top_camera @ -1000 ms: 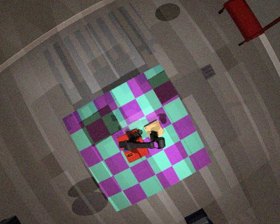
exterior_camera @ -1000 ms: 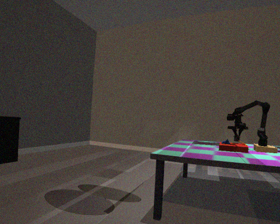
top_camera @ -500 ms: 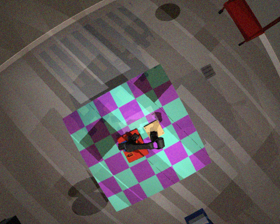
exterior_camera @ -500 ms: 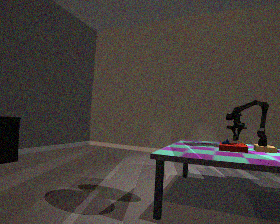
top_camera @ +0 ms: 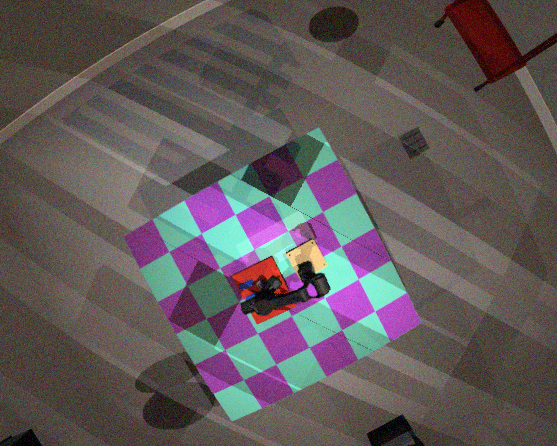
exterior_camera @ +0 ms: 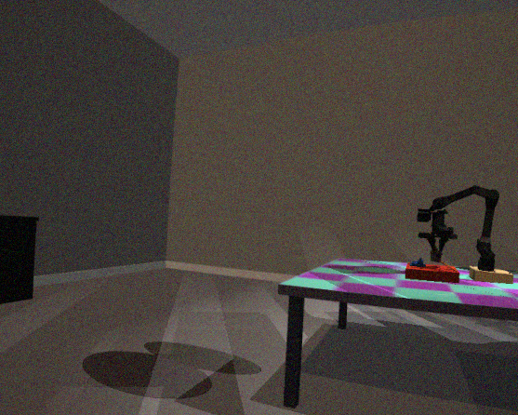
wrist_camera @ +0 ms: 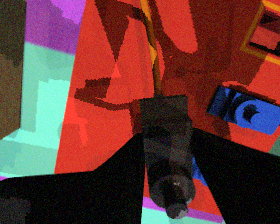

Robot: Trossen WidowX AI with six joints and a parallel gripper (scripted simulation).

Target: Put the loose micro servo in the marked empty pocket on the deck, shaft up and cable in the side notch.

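My gripper tip is now 10 mm past the red deck, 20 mm to the right of it and 100 mm above it.
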